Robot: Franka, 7 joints.
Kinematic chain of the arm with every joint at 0, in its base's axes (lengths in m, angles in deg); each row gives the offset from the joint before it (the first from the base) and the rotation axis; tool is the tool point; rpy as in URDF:
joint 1: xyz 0 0 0.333 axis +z
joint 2: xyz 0 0 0 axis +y
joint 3: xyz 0 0 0.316 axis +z
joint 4: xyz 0.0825 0 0 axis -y
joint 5: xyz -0.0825 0 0.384 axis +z
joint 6: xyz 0 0 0 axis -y
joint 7: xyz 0.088 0 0 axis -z
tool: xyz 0 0 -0.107 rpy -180 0 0
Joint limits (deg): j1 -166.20..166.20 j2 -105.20..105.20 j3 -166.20..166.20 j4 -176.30..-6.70 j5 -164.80..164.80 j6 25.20..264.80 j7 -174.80..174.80
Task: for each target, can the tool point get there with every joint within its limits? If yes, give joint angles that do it. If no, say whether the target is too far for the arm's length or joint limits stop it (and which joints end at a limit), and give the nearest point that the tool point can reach.
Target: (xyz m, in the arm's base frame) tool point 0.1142 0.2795 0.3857
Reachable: yes | joints 119.51 -24.94 -76.43 -156.47 -108.65 225.92 69.16
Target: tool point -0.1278 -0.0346 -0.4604
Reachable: no: joint limits stop it (at a limit: joint 2) | nearest point -0.1542 -0.0417 -0.3462 | short by 0.117 m
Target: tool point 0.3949 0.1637 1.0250
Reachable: yes | joints 36.24 7.45 -1.29 -37.21 101.19 184.40 -85.18
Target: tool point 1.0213 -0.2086 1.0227
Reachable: no: too far | nearest point 0.7010 -0.1432 0.8064 | short by 0.392 m
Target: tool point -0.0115 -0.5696 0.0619
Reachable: yes | joints -78.18 50.18 -3.51 -112.81 62.53 189.87 -108.63
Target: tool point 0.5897 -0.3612 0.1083
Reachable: yes | joints 99.45 -85.79 -109.40 -91.90 -127.57 101.47 148.45
